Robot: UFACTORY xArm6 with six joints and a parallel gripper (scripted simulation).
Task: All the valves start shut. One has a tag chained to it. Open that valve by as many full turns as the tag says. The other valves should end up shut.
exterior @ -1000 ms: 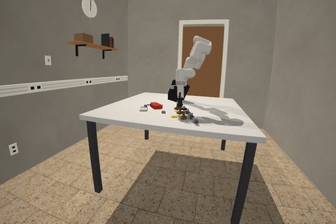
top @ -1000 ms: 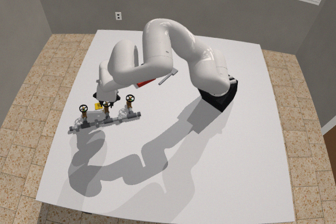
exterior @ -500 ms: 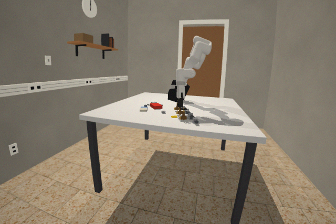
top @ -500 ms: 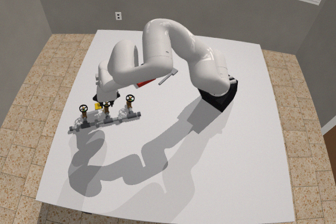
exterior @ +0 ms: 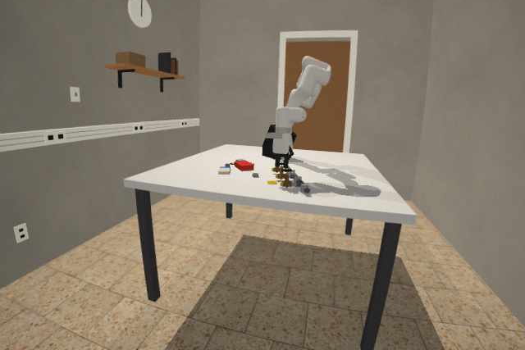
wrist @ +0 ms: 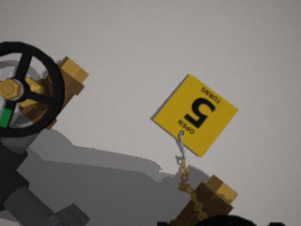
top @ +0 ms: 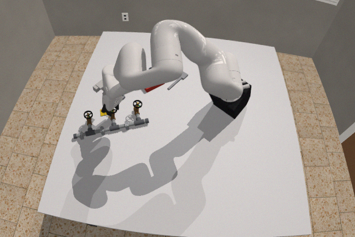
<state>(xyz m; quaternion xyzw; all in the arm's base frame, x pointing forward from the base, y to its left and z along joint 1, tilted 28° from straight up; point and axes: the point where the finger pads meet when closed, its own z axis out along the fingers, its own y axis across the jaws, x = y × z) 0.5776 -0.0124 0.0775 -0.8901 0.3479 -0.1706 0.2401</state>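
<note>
Now: the yellow tag 6 cm ahead of my hand, 3 cm to the right of it and 8 cm below it. The rest, counted from my hand: red box (20 cm behind, 23 cm to the right, 7 cm below); grey nut (3 cm behind, 14 cm to the right, 8 cm below); blue block (8 cm behind, 32 cm to the right, 8 cm below).
</note>
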